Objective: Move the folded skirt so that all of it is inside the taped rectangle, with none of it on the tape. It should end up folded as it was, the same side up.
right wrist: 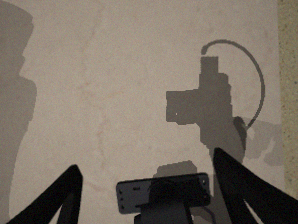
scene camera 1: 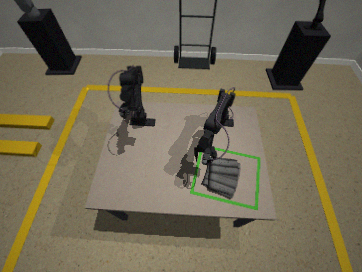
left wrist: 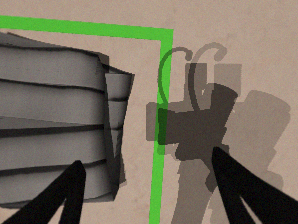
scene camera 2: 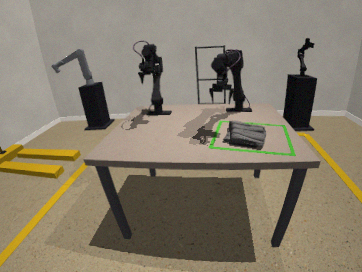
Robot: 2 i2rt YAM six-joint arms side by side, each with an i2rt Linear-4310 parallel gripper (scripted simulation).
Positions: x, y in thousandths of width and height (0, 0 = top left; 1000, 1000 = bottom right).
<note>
In view: my left gripper (left wrist: 495, 712), my right gripper (right wrist: 492, 725) and a grey pleated skirt (scene camera 1: 615, 645).
The grey pleated skirt is seen too in the left wrist view (left wrist: 233, 475) and in scene camera 2 (scene camera 2: 670, 494).
</note>
